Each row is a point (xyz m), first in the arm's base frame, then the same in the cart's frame.
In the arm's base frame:
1: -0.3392 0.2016 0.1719
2: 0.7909 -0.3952 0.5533
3: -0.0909 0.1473 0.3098
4: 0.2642 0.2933 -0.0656
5: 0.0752 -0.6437 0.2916
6: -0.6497 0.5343 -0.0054
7: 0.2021 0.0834 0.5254
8: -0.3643 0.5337 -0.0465
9: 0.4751 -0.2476 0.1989
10: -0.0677 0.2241 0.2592
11: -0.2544 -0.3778 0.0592
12: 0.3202 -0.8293 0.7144
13: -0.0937 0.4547 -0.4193
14: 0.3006 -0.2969 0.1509
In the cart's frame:
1: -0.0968 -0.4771 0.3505
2: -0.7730 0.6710 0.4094
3: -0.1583 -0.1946 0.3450
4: -0.1874 -0.0898 0.8708
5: -0.9422 -0.0794 0.1841
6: 0.2292 -0.8276 0.4477
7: -0.2167 0.1668 0.2959
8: 0.1637 -0.6075 0.6221
9: -0.6681 0.2184 0.5862
10: -0.1036 -0.2002 0.4222
11: -0.6904 -0.4766 0.2944
12: -1.0514 0.3488 -0.0952
13: -0.0614 -0.5774 1.0306
14: -0.6945 0.0440 0.5222

